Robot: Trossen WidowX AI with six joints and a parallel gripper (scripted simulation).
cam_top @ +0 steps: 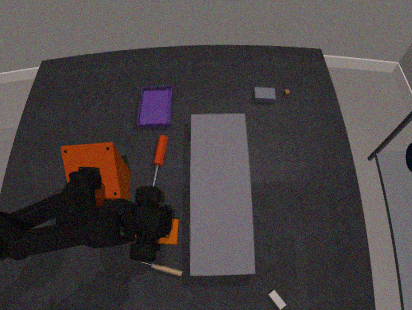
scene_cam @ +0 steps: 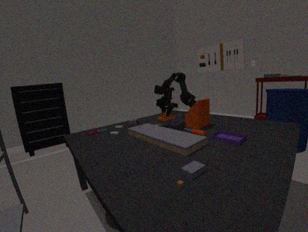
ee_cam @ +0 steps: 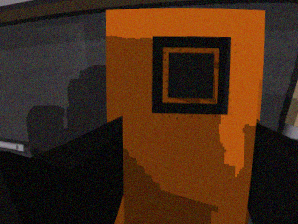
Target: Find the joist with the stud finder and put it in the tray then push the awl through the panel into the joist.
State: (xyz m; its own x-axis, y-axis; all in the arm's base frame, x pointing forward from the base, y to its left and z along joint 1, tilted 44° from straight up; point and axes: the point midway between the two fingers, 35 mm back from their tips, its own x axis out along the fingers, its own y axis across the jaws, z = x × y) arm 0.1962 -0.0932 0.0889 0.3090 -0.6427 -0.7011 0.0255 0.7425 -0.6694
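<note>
My gripper tip is now 10 cm to the left of the awl, 8 cm above it and 1 cm past it. Also, from my gripper tip: square light (3 cm above, 2 cm ahead); purple tray (46 cm to the left, 8 cm below, 6 cm behind); stud finder (2 cm above, 1 cm ahead).
</note>
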